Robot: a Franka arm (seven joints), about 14 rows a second.
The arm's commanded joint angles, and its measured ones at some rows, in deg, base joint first. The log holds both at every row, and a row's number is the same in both.
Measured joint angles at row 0:
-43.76, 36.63, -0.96, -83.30, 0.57, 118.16, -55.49
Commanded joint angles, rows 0 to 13:
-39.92, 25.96, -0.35, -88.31, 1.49, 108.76, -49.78
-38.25, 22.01, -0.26, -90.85, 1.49, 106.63, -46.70
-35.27, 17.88, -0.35, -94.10, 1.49, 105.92, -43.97
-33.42, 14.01, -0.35, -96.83, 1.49, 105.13, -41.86
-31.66, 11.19, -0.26, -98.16, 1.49, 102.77, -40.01
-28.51, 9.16, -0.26, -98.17, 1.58, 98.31, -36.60
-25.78, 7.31, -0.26, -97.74, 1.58, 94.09, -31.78
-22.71, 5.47, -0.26, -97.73, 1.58, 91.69, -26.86
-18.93, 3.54, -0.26, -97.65, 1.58, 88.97, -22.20
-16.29, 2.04, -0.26, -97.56, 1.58, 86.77, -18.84
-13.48, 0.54, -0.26, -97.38, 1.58, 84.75, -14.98
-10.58, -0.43, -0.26, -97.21, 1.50, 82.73, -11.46
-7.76, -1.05, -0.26, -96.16, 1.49, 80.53, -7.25
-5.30, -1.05, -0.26, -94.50, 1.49, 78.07, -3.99
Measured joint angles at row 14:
-9.18, 0.46, 0.73, -95.36, 1.28, 81.43, -9.35
